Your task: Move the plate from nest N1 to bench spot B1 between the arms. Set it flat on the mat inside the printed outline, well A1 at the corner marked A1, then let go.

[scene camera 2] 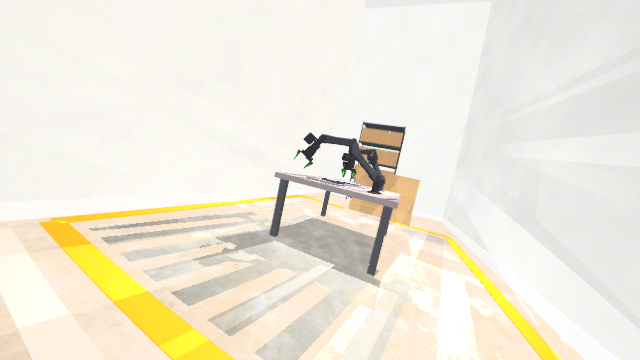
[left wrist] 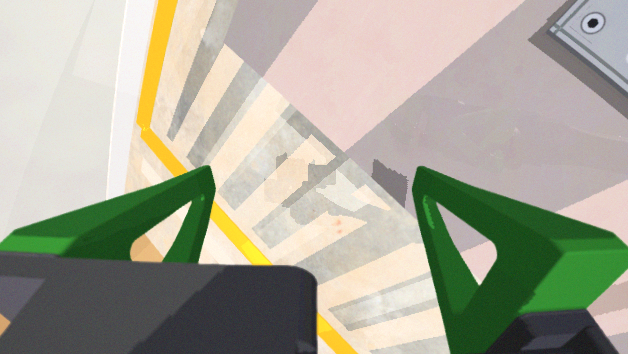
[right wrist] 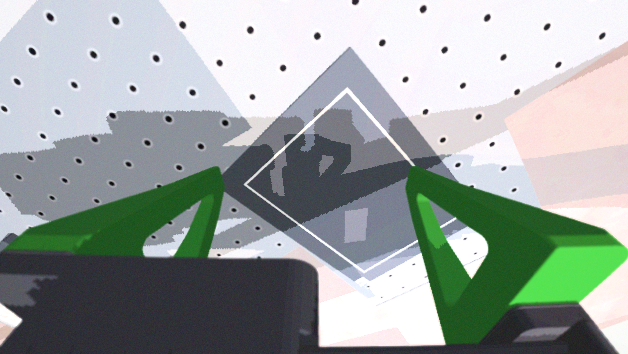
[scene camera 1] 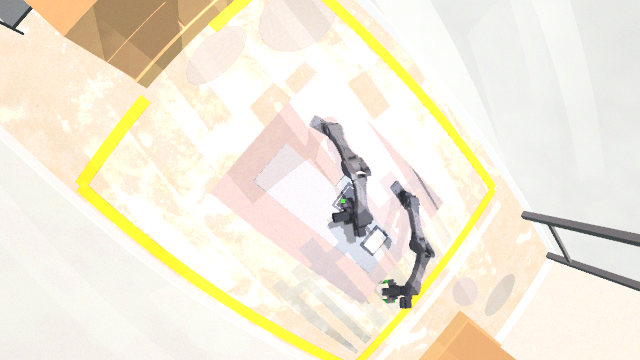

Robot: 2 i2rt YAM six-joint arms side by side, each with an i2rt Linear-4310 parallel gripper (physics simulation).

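Seen in the pictures: left gripper, fingertip midpoint: (scene camera 2: 298, 164) (left wrist: 313, 177); right gripper, fingertip midpoint: (scene camera 2: 347, 178) (right wrist: 314, 177); left arm's base at its link origin: (scene camera 2: 374, 193) (scene camera 1: 401, 195); right arm's base at its link origin: (scene camera 1: 327, 129).
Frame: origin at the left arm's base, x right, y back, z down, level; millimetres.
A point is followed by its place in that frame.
The plate (scene camera 1: 374, 240) @(x -76, y -326, z -38 mm) shows as a small white rectangle inside the dark rim of the nest (scene camera 1: 368, 235) @(x -30, y -333, z -22 mm), at the lower middle in scene camera 1; its wells and corner mark are too small to read. The dark grey mat (right wrist: 350, 67) @(x 267, y -375, z -15 mm) with the white printed outline (right wrist: 296, 137) @(x 219, y -356, z -15 mm) shows in the right wrist view with no plate on it. My right gripper (right wrist: 314, 177) @(x 227, y -348, z -58 mm) (scene camera 2: 348, 178) @(x 227, y -348, z -58 mm) is open and empty above this mat. My left gripper (left wrist: 313, 177) @(x -358, y -501, z -95 mm) (scene camera 1: 386, 291) @(x -358, y -501, z -95 mm) (scene camera 2: 300, 163) @(x -358, y -501, z -95 mm) is open and empty, high past the table's end, away from the nest.
The perforated board (scene camera 1: 295, 172) @(x 550, y -418, z -13 mm) (right wrist: 285, 45) @(x 243, y -403, z -13 mm) lies around the mat; its corner shows in the left wrist view (left wrist: 612, 50) @(x -234, y -458, z -13 mm). The table (scene camera 2: 340, 189) @(x -333, y -139, z 9 mm) stands inside yellow floor tape (scene camera 1: 200, 285). A shelf unit (scene camera 2: 384, 145) with boxes stands behind the table in scene camera 2.
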